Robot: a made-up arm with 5 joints.
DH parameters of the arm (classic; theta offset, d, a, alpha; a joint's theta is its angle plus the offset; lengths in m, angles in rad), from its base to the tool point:
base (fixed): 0 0 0.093 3.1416
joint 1: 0 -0.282 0.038 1.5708
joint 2: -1.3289 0 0.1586 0
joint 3: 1.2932 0 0.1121 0
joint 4: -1.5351 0 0 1.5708
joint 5: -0.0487 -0.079 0 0
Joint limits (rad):
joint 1: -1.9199..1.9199
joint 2: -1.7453..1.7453
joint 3: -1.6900..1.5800
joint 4: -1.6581..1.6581
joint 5: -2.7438..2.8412
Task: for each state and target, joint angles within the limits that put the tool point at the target. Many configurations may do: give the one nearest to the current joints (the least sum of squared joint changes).
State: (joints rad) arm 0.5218 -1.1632 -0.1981 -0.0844 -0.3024
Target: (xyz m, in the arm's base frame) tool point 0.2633 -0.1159 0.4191
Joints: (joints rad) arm 0.5975 -0.3756 0.4360 0.1607 -0.3024
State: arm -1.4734 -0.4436 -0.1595 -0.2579 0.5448
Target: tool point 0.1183 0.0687 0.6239
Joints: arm -1.2180 -0.3207 -0.8657 -0.2651 0.5448
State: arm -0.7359 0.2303 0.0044 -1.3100 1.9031
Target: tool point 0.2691 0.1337 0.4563
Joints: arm -0.6494 0.0257 0.4437 -1.5172 1.9031
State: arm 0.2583 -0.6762 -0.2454 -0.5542 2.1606
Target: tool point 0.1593 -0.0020 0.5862
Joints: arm 0.0301 -0.6681 -0.1298 -0.5361 2.1606
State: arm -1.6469 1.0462 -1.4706 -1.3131 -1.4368
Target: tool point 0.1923 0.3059 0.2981
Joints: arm -1.2569 1.5914 -1.3839 -1.5224 -1.4368
